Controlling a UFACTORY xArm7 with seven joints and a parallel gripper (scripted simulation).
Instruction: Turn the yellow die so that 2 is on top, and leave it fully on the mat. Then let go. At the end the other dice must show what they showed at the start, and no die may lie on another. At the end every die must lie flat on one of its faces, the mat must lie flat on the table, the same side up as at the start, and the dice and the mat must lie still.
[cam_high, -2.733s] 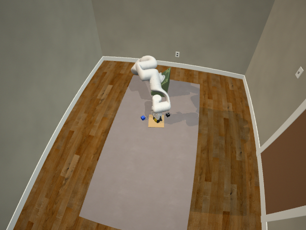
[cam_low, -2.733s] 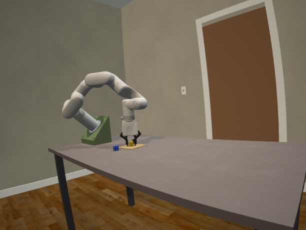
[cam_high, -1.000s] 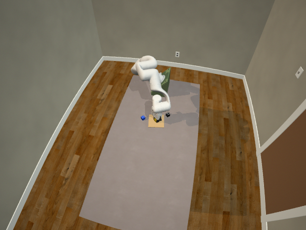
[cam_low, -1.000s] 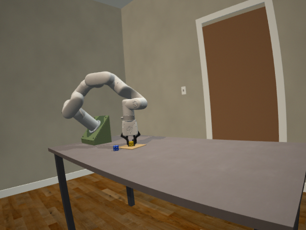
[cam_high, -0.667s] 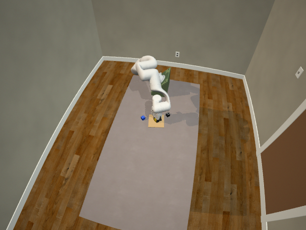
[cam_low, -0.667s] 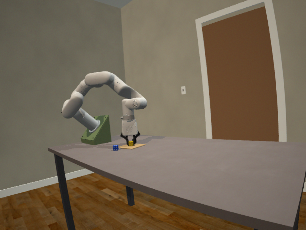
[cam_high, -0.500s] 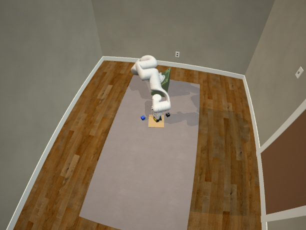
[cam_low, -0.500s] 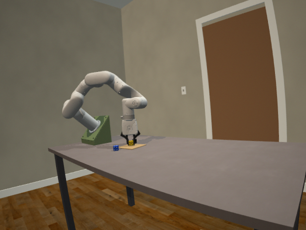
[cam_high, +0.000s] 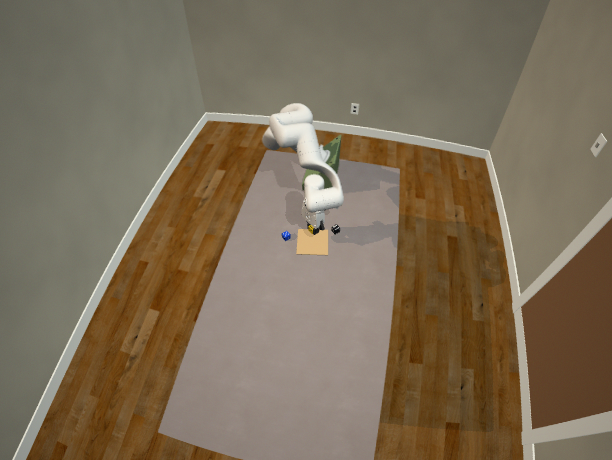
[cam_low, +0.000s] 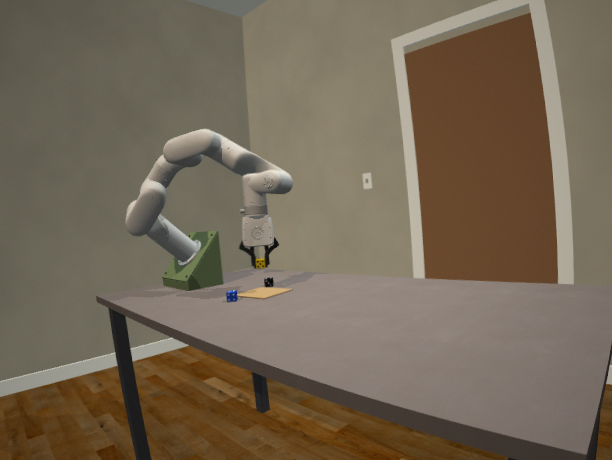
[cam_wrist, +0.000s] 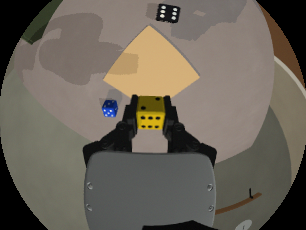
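Now: hand 10 cm above the tan mat. Round my hand: blue die: 12 cm to the right, 9 cm below; yellow die: 1 cm below; black die: 9 cm to the left, 9 cm below, 8 cm behind.
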